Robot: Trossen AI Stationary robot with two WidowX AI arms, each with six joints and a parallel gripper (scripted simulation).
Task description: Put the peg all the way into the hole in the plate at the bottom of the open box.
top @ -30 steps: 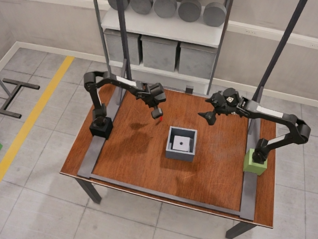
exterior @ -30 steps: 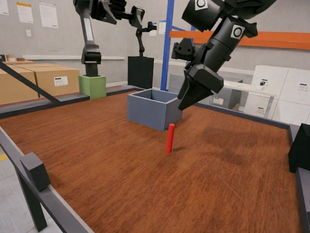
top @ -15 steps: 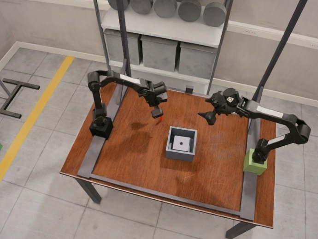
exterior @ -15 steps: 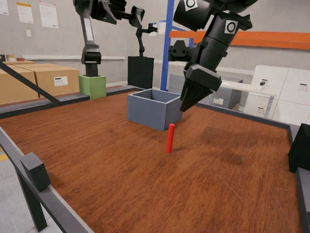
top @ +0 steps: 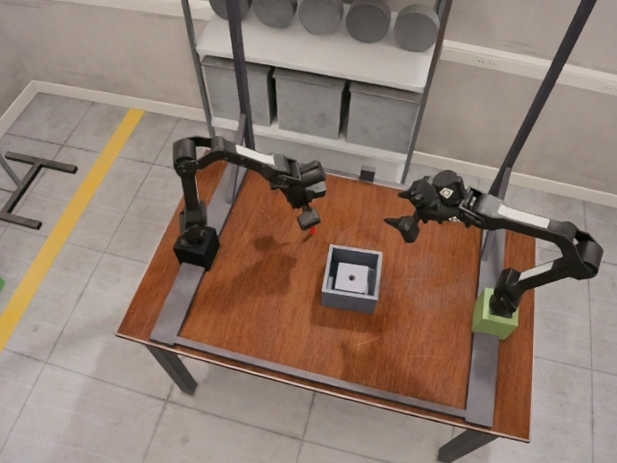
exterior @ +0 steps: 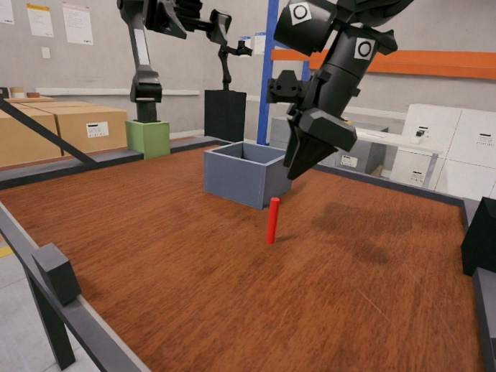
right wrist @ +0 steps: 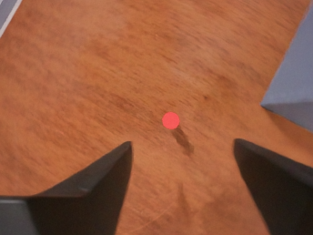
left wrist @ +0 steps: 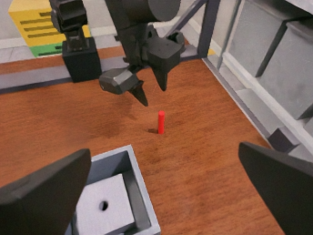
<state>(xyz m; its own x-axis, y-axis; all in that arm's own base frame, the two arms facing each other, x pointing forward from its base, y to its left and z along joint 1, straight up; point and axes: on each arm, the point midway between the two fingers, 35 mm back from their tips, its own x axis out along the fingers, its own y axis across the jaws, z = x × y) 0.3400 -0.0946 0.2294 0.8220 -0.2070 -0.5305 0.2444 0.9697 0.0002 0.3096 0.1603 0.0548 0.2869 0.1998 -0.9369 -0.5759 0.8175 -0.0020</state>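
Now: the red peg 120 mm below my right hand, 20 mm to the left of it and 20 mm behind it. Round my right hand: plate (180 mm to the left, 140 mm ahead, 110 mm below); then grey box (180 mm to the left, 140 mm ahead, 130 mm below).
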